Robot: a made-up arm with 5 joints.
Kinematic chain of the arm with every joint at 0, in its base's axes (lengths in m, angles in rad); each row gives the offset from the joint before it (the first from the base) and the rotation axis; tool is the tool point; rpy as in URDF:
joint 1: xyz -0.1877 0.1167 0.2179 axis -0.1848 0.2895 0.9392
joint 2: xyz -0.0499 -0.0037 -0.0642 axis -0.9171 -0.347 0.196
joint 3: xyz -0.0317 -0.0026 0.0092 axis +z
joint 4: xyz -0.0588 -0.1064 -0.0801 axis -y
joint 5: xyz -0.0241 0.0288 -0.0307 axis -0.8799 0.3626 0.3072
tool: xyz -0.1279 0.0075 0.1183 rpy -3.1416 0 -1.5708
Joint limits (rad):
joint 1: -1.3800..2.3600
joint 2: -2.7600..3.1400
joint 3: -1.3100..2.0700
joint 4: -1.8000..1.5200
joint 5: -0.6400..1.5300
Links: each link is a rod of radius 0.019 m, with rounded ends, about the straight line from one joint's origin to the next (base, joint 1, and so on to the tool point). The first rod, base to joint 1, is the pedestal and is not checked.
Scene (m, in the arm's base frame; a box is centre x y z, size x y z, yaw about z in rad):
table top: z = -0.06
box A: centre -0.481 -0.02 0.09 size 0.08 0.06 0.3 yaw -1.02
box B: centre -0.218 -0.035 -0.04 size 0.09 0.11 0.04 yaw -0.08
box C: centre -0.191 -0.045 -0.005 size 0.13 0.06 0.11 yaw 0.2
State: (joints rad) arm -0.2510 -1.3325 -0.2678 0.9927 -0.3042
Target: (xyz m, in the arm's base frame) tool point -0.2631 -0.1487 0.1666
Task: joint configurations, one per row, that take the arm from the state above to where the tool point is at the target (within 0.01 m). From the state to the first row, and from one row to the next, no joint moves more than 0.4 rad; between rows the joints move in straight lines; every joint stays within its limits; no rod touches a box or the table.
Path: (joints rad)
1: -0.0318 -1.2644 -0.3600 0.8038 0.0626
2: 0.1874 -1.1963 -0.4522 0.6149 0.4295
3: 0.4066 -1.1282 -0.5445 0.4261 0.7963
4: 0.6258 -1.0602 -0.6367 0.2372 1.1632
5: 0.8450 -0.9921 -0.7289 0.0483 1.5300
6: 1.2238 -0.7443 -0.6322 0.2153 1.5300
7: 1.6025 -0.4965 -0.5355 0.3822 1.5300
8: 1.9813 -0.2487 -0.4388 0.5491 1.5300
9: 2.3600 -0.0009 -0.3420 0.7161 1.5300
10: 2.0980 0.2856 -0.4710 0.4861 1.3508
11: 1.8360 0.5721 -0.6000 0.2561 1.1715
12: 1.5739 0.8586 -0.7290 0.0261 0.9923

